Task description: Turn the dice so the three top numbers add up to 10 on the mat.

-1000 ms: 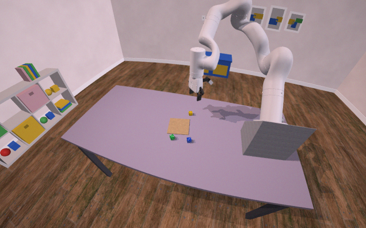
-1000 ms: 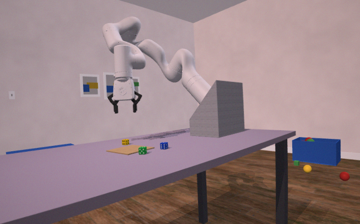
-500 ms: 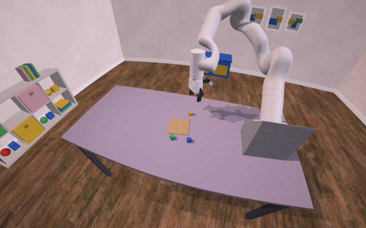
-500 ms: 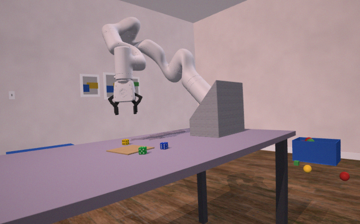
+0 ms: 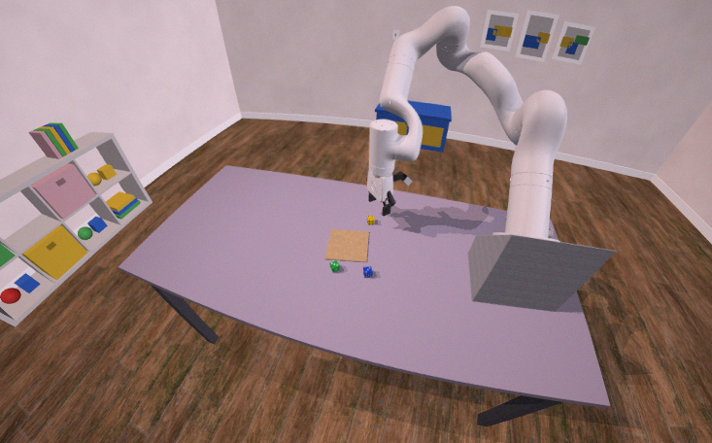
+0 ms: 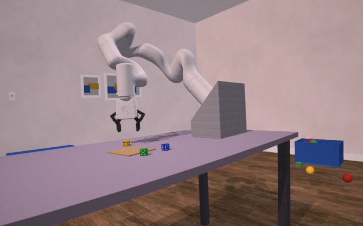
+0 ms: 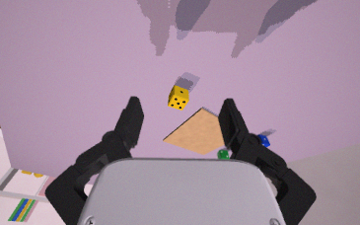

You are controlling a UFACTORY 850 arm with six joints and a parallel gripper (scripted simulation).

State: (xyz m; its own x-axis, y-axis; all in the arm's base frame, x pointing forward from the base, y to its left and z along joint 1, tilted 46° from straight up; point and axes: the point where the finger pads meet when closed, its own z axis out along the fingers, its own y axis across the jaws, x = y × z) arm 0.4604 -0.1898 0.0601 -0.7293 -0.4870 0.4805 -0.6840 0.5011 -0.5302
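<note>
Now: hand 30 mm short of the yellow die, 20 mm to the right of it and 60 mm above it. The rest, counted from my hand: blue die (10 mm behind, 260 mm to the left, 60 mm below); then tan mat (80 mm ahead, 150 mm to the left, 70 mm below); then green die (90 mm ahead, 260 mm to the left, 60 mm below).
</note>
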